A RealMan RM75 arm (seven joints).
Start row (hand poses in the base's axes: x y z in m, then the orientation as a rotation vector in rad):
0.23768, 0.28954, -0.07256, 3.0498, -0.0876, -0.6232
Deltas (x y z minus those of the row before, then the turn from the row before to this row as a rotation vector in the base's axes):
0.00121, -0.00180, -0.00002, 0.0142, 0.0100, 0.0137
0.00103, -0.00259, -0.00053, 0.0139, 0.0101, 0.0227
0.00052, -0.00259, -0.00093, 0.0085, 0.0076, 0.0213
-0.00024, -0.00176, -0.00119, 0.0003, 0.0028, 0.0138
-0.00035, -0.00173, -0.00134, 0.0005, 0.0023, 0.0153
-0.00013, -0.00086, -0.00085, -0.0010, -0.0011, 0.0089
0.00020, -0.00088, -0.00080, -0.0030, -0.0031, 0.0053
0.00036, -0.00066, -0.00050, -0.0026, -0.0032, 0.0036
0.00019, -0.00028, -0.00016, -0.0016, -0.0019, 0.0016
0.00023, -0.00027, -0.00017, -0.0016, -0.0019, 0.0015
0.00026, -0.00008, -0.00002, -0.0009, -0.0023, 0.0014
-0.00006, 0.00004, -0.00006, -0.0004, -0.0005, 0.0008
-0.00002, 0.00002, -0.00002, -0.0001, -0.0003, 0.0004
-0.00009, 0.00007, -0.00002, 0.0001, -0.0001, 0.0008
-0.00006, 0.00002, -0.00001, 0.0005, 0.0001, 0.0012
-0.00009, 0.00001, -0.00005, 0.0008, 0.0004, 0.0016
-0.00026, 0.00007, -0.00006, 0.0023, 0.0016, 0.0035
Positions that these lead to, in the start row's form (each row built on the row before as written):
0.23889, 0.28774, -0.07258, 3.0579, -0.0623, -0.6409
0.23992, 0.28515, -0.07311, 3.0637, -0.0231, -0.6582
0.24044, 0.28256, -0.07404, 3.0649, 0.0124, -0.6706
0.24020, 0.28080, -0.07523, 3.0612, 0.0336, -0.6743
0.23985, 0.27907, -0.07657, 3.0574, 0.0571, -0.6771
0.23972, 0.27821, -0.07742, 3.0547, 0.0703, -0.6747
0.23992, 0.27733, -0.07822, 3.0515, 0.0773, -0.6691
0.24028, 0.27667, -0.07872, 3.0491, 0.0818, -0.6636
0.24047, 0.27639, -0.07888, 3.0478, 0.0836, -0.6603
0.24070, 0.27612, -0.07905, 3.0465, 0.0853, -0.6570
0.24096, 0.27604, -0.07907, 3.0460, 0.0871, -0.6533
0.24090, 0.27608, -0.07913, 3.0456, 0.0882, -0.6524
0.24088, 0.27610, -0.07915, 3.0455, 0.0888, -0.6519
0.24079, 0.27617, -0.07917, 3.0454, 0.0900, -0.6517
0.24073, 0.27619, -0.07918, 3.0456, 0.0920, -0.6519
0.24064, 0.27620, -0.07923, 3.0459, 0.0947, -0.6525
0.24038, 0.27627, -0.07929, 3.0467, 0.1009, -0.6551

